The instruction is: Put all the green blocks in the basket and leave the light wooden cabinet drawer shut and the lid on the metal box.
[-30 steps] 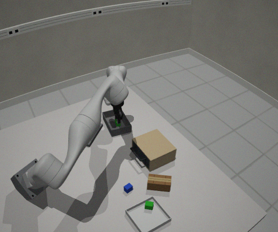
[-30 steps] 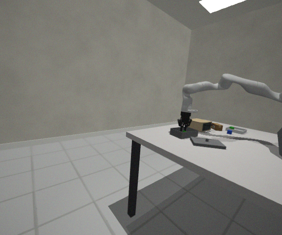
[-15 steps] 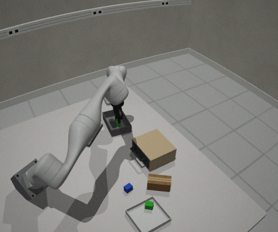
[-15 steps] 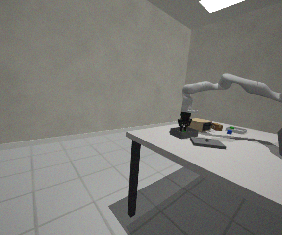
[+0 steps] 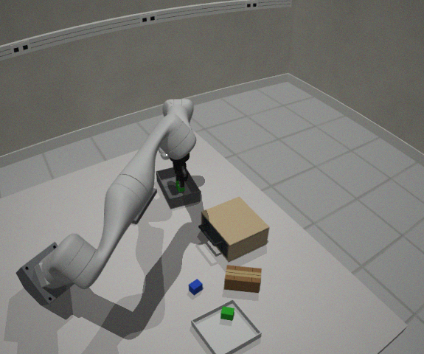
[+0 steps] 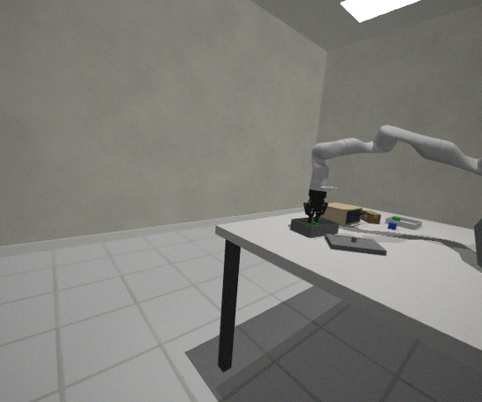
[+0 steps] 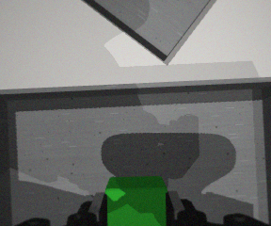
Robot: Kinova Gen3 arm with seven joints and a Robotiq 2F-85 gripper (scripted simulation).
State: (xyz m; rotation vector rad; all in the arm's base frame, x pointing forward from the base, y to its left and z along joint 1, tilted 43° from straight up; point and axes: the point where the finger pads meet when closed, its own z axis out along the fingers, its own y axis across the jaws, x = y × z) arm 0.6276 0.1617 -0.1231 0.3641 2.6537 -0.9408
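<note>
Right now my hand is 290 mm past the grey basket, 580 mm to the left of it and 40 mm above it. The rest, counted from my hand: blue block 260 mm behind, 410 mm to the right, 30 mm below; then light wooden cabinet 20 mm behind, 310 mm to the right, 10 mm below; then knobbed lid 190 mm behind, 60 mm to the left, 40 mm below.
</note>
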